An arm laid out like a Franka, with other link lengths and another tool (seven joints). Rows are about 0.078 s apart.
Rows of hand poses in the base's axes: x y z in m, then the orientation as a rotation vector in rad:
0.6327 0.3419 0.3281 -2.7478 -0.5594 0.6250
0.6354 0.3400 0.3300 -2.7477 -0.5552 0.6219
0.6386 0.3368 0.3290 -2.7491 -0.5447 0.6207
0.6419 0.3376 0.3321 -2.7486 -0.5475 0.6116
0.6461 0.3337 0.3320 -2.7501 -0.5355 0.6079
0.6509 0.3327 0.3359 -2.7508 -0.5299 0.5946
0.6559 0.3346 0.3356 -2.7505 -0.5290 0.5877
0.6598 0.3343 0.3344 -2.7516 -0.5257 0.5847
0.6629 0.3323 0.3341 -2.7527 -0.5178 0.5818
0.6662 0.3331 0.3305 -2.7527 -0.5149 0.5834
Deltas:
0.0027 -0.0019 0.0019 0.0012 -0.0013 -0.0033
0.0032 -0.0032 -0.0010 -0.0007 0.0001 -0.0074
0.0033 0.0008 0.0031 0.0033 -0.0058 0.0007
0.0042 -0.0039 -0.0001 0.0000 -0.0012 -0.0087
0.0048 -0.0010 0.0039 0.0036 -0.0078 -0.0056
0.0050 0.0019 -0.0003 0.0024 -0.0041 -0.0016
0.0039 -0.0003 -0.0012 0.0000 -0.0018 -0.0026
0.0031 -0.0020 -0.0003 0.0000 -0.0011 -0.0058
0.0033 0.0008 -0.0036 -0.0004 0.0014 -0.0018

